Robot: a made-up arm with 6 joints. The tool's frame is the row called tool.
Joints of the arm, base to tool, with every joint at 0 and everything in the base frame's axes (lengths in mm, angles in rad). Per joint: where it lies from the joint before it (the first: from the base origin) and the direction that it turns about. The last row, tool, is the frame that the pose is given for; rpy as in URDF.
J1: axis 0 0 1 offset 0.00 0.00 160.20
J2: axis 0 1 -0.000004 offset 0.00 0.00 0.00
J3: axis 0 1 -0.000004 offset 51.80 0.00 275.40
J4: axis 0 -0.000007 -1 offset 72.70 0.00 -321.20
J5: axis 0 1 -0.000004 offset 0.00 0.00 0.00
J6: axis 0 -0.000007 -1 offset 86.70 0.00 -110.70
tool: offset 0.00 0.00 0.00 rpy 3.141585 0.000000 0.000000
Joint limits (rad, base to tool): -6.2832..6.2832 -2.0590..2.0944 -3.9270..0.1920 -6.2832..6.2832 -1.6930..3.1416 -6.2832..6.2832
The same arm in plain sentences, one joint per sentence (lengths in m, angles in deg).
The arm has six revolute joints in a row. What follows holds with every joint at zero, and every direction is one of the base frame's.
Joint 1 is mounted 0.1602 m along +z from the base frame's origin and turns about +z, from -360 to 360 deg.
Joint 2 is mounted at the same point as joint 1 and turns about +y, from -117.97 to 120 deg.
Joint 3 is mounted 0.0518 m along +x and 0.2754 m along +z from joint 2 and turns about +y, from -225 to 11 deg.
Joint 4 is mounted 0.0727 m along +x and 0.3212 m along -z from joint 3 and turns about -z, from -360 to 360 deg.
Joint 5 is mounted at the same point as joint 4 and turns about +y, from -97 to 180 deg.
Joint 6 is mounted 0.0867 m along +x and 0.1107 m along -z from joint 5 and turns about -z, from -360 to 360 deg.
The tool frame, which is the frame that the pose is given for, is mounted at the same point as joint 6; its axes are the base frame's turned by roll 180, pitch 0 and yaw 0 deg (as in URDF: about the fixed x, then y, then z).

